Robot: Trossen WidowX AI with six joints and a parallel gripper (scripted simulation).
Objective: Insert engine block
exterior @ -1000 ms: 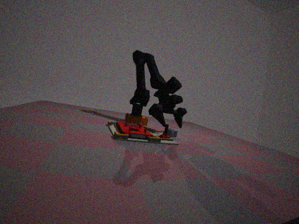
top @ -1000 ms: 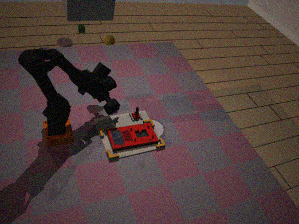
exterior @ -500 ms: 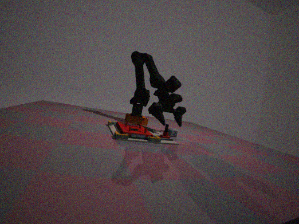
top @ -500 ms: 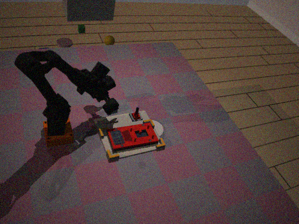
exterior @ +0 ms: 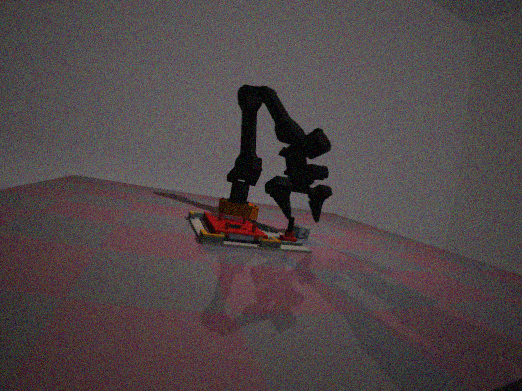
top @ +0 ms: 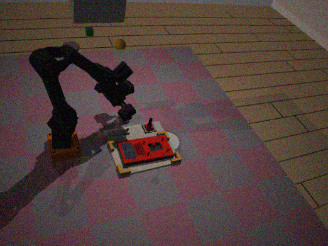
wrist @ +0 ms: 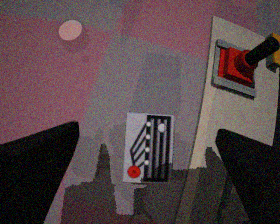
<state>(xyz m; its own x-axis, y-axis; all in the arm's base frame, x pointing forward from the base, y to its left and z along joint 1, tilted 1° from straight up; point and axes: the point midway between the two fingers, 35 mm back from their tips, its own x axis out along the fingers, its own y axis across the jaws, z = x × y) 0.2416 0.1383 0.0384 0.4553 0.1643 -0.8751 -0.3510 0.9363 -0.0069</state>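
The grey ribbed engine block is 10 mm behind my gripper tip, 10 mm to the right of it and 30 mm below it. Also, from my gripper tip: black upright stick 100 mm ahead, 60 mm to the right, 10 mm below.
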